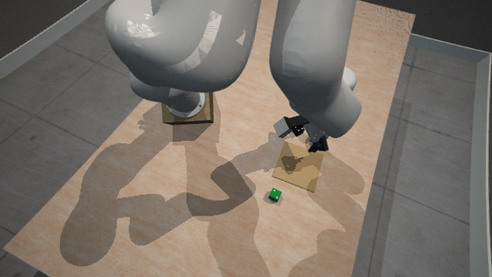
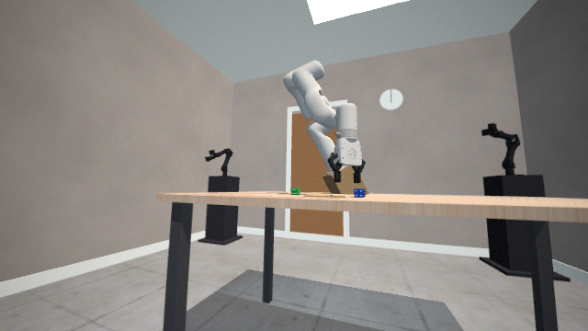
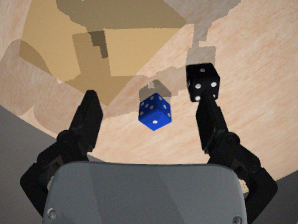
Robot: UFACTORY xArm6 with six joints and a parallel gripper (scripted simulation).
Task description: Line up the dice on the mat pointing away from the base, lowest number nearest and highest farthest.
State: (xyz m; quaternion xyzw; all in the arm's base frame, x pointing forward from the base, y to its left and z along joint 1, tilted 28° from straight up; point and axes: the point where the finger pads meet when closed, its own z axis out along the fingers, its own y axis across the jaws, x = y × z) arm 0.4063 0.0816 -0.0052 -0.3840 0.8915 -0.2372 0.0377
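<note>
Now: hand 3 cm short of the blue die, 4 cm to the right of it and 5 cm above it. Round my hand: tan mat 1 cm ahead, 8 cm to the right, 6 cm below; then green die 3 cm behind, 21 cm to the right, 5 cm below; then black die 3 cm behind, 4 cm to the left, 5 cm below.
</note>
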